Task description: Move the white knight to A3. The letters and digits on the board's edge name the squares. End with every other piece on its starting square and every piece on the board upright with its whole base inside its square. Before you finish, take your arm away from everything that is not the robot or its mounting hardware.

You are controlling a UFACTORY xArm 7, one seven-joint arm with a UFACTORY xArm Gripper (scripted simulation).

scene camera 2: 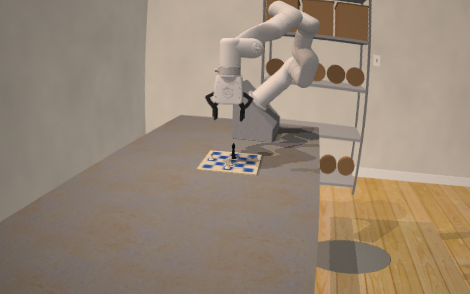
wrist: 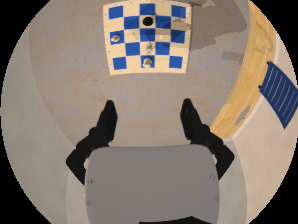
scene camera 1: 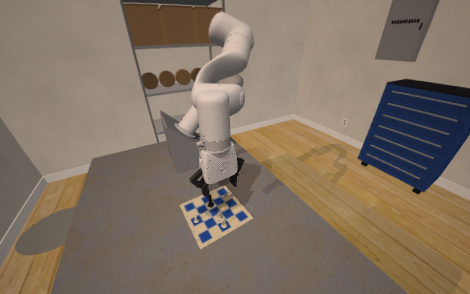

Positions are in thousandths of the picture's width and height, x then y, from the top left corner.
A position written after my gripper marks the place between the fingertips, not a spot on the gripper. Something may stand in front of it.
I see my gripper (scene camera 1: 469, 645) and a cream chessboard (scene camera 2: 522, 560).
My gripper shows as well in scene camera 2 (scene camera 2: 486, 406) and in the wrist view (wrist: 498, 480).
